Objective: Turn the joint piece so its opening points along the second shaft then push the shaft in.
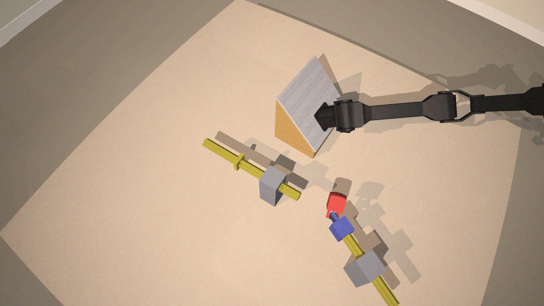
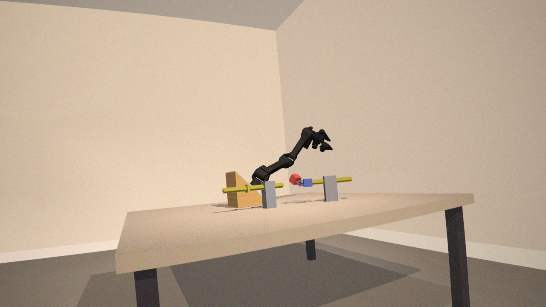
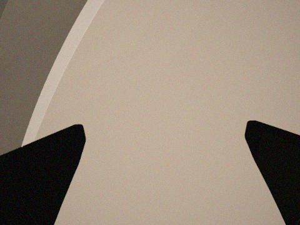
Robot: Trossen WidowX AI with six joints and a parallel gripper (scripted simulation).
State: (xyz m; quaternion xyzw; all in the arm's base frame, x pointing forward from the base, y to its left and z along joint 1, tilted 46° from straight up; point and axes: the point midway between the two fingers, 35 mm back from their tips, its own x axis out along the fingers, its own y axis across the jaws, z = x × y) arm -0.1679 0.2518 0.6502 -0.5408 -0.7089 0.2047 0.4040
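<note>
My gripper tip is 510 mm to the left of the red joint piece, 410 mm short of it and 210 mm above it.
</note>
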